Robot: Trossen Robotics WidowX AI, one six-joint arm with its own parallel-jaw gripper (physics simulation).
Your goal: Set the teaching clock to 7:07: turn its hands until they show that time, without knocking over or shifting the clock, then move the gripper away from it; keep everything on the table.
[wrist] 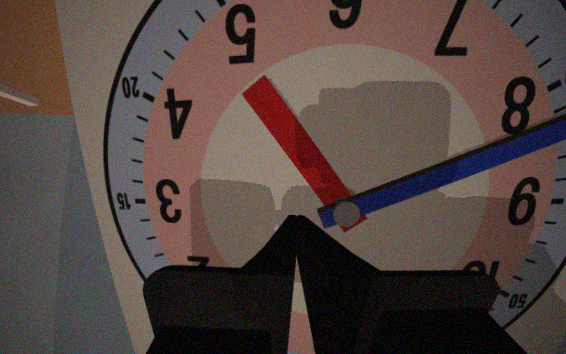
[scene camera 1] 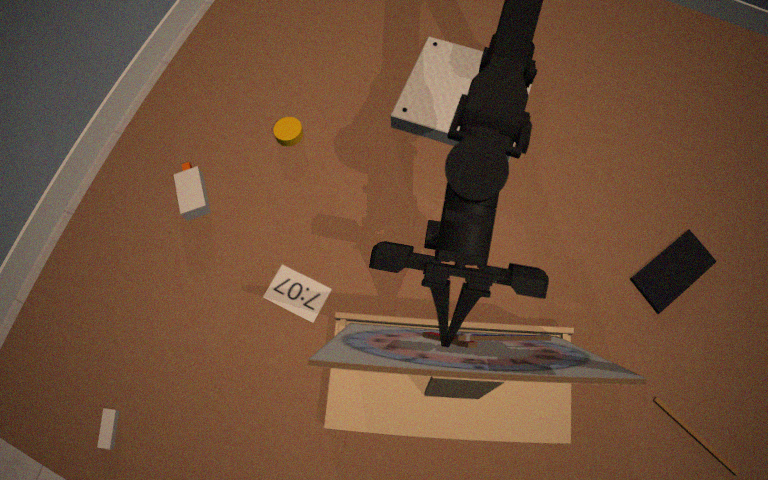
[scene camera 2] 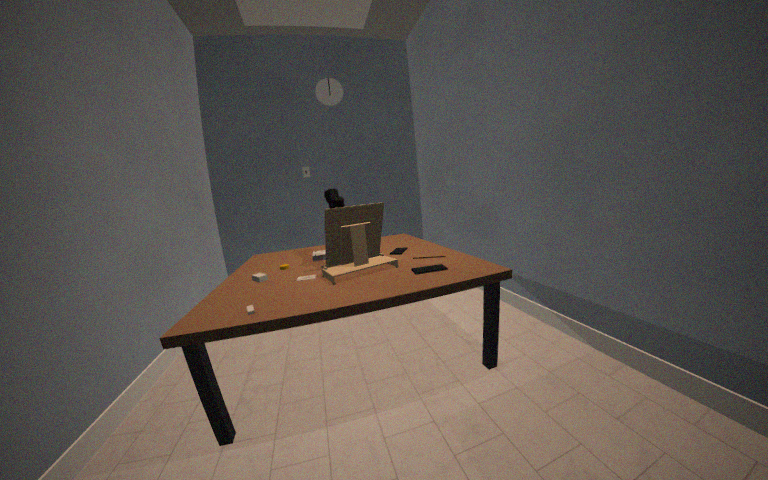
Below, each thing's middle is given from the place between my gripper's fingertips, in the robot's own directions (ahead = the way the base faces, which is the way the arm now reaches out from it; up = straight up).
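My hand is 3 cm above the blue minute hand (wrist: 535, 138), 7 cm to the right of it and 3 cm past it. The teaching clock (scene camera 1: 361, 347) is 1 cm below my hand and 2 cm to the left of it, and the red hour hand (wrist: 263, 98) is 3 cm below my hand and 2 cm behind it. As for the tan wooden base (scene camera 1: 383, 403), it is 7 cm below my hand, 1 cm ahead of it and 3 cm to the left of it.
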